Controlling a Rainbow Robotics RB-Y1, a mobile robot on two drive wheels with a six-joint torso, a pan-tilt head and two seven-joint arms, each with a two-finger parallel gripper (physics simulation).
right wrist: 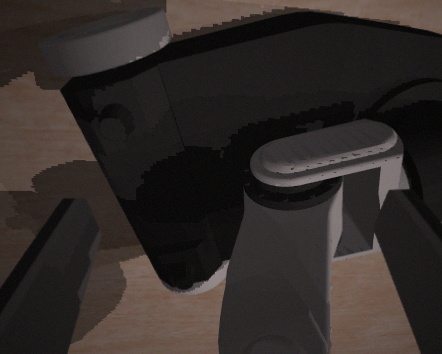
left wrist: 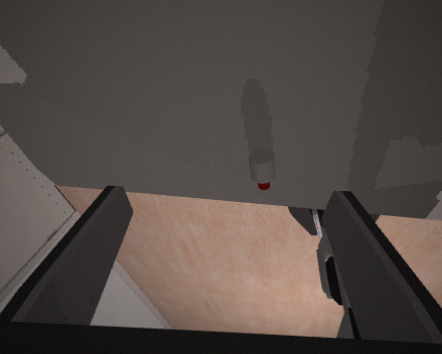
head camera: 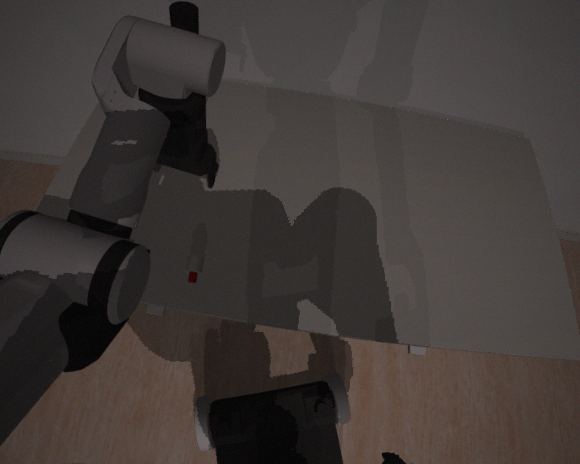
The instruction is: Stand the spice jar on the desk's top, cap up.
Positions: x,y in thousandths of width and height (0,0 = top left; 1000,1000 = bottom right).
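Visible: my left gripper (head camera: 318,380), likewise the left gripper (left wrist: 510,569). My right gripper (right wrist: 533,600) is visible. A desk (head camera: 573,467) is present; the desk (left wrist: 393,298) can be seen there as well.
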